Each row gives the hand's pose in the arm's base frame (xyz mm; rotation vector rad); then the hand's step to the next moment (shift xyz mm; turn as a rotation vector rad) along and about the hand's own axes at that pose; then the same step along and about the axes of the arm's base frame.
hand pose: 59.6 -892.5 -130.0 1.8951 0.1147 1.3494
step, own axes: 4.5 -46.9 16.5 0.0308 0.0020 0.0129
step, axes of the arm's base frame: 32.2 25.3 -28.5 0.0232 0.0067 0.0231
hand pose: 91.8 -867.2 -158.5 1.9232 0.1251 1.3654
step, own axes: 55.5 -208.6 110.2 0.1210 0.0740 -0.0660
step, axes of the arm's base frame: 185.7 116.7 -103.1 -0.0290 0.0402 0.1484
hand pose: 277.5 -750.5 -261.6 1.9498 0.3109 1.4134
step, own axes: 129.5 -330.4 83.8 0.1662 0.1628 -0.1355
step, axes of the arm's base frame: 190.7 280.0 -134.9 -0.0927 0.0284 0.2512
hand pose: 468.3 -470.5 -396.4 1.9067 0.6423 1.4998
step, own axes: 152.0 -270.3 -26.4 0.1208 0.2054 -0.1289
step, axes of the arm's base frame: 10.7 297.7 -90.1 -0.0971 -0.0341 0.2506
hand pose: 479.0 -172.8 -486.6 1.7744 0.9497 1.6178
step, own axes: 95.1 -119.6 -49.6 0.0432 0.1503 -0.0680
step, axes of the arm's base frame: -62.9 144.5 -31.4 -0.0461 -0.0594 0.1530
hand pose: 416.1 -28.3 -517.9 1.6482 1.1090 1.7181
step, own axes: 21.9 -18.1 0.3 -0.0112 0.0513 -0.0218
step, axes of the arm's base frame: -5.8 27.7 -2.7 -0.0109 -0.0412 0.0376
